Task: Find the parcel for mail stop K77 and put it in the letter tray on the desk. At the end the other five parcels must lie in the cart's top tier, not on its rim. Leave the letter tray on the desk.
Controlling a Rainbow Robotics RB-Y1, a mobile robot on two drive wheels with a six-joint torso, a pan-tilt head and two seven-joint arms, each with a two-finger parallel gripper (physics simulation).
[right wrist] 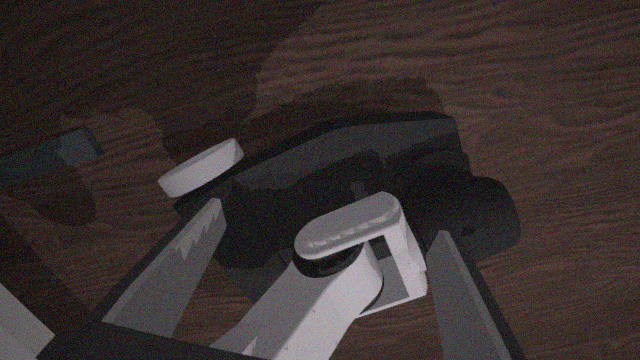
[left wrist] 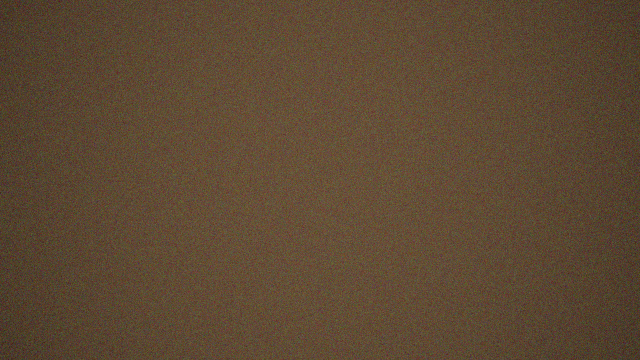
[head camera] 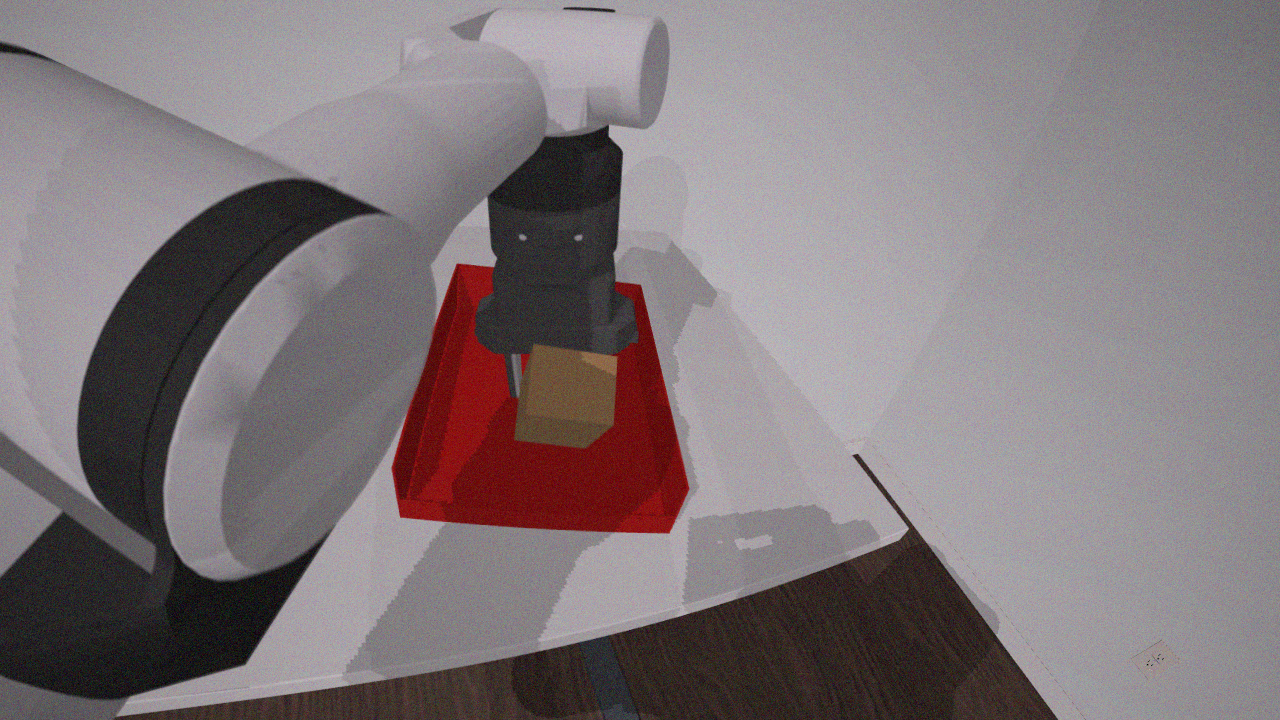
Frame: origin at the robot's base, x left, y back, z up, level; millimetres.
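Seen in the pictures: right gripper, fingertip midpoint: (right wrist: 325, 228).
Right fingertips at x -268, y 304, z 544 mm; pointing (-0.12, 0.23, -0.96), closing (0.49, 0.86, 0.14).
Offsets run from my right fingertips to a thing's middle. Level surfaces: height alone.
A brown box-shaped parcel @[dy -729, dx +65, dz +554 mm] (head camera: 570, 385) (left wrist: 320, 180) is held in my left gripper (head camera: 565, 394), which is shut on it and points down. The parcel fills the left wrist view, and no label shows on its visible faces. In the head camera it hangs over the inside of the red letter tray @[dy -879, dx +5, dz +442 mm] (head camera: 537, 521); whether it touches the tray floor I cannot tell. The tray sits on the white desk @[dz +407 mm] (head camera: 617, 586). My right gripper (right wrist: 325, 228) is open and empty in the right wrist view, above the robot's base. The cart and the other parcels do not show.
White walls (head camera: 1029, 268) stand behind and to the right of the desk. A dark desk leg (head camera: 613, 680) shows below the front edge, over the wood floor @[dz -544 mm] (head camera: 787, 644). A desk foot (right wrist: 77, 145) lies at the left in the right wrist view.
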